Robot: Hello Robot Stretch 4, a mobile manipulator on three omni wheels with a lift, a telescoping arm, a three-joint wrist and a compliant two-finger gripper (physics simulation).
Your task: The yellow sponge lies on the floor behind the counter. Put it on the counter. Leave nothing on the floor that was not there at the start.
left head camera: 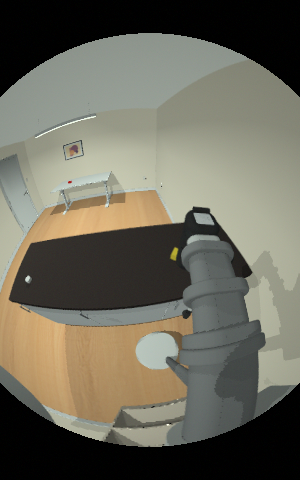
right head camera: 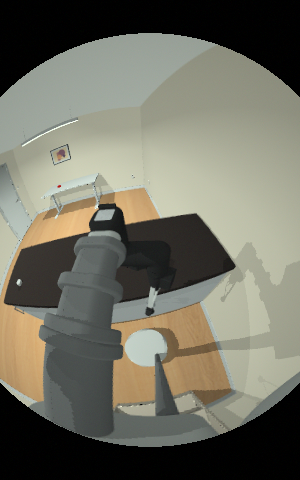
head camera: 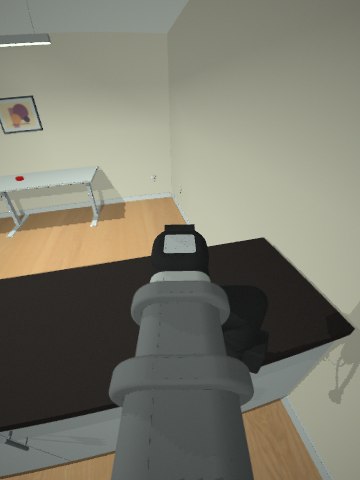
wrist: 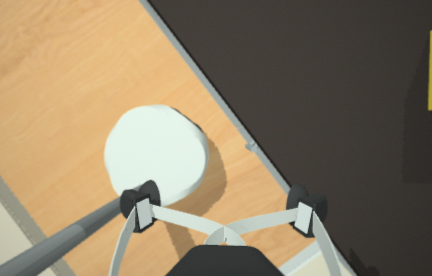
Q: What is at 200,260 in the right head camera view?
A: A counter.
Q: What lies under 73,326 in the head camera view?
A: A counter.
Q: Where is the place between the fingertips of my gripper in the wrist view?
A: At 222,198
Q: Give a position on a counter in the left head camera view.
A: At 123,276
